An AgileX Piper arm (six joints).
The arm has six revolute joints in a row. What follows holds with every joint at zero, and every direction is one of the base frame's.
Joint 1 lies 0.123 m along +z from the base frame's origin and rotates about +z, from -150 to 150 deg.
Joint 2 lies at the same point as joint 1 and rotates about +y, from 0 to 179.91 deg.
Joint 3 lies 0.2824 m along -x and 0.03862 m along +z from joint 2 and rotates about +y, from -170 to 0 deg.
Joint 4 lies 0.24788 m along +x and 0.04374 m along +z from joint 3 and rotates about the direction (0.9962, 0, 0.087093), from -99.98 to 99.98 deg.
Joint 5 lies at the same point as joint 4 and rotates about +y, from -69.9 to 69.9 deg.
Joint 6 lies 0.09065 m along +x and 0.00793 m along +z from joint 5 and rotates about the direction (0.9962, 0, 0.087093), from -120 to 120 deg.
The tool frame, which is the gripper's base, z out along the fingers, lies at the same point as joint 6; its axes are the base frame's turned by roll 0, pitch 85.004 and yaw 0 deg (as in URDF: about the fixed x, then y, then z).
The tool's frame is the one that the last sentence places.
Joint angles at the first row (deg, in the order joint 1, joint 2, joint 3, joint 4, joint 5, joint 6):
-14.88, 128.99, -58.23, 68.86, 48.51, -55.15
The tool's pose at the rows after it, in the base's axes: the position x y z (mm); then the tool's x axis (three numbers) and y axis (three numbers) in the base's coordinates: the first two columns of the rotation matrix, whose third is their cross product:
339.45 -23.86 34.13 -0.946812 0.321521 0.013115 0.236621 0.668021 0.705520
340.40 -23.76 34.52 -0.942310 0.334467 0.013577 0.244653 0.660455 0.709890
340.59 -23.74 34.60 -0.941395 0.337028 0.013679 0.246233 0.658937 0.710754
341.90 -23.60 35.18 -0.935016 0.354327 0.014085 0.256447 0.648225 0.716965
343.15 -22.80 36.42 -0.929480 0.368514 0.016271 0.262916 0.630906 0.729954
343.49 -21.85 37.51 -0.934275 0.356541 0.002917 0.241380 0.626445 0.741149
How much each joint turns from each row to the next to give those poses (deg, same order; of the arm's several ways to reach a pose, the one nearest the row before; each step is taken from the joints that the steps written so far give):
0.00, 0.00, 0.00, 1.18, 0.05, -0.63
0.00, 0.00, -0.01, 0.86, 0.00, 0.00
0.00, 0.00, 0.00, 0.18, 0.00, 0.00
0.00, 0.00, 0.00, 1.20, 0.02, -0.04
0.00, 0.00, 0.01, 1.42, 0.60, -0.24
0.00, 0.00, 0.00, 0.64, 0.79, -1.48

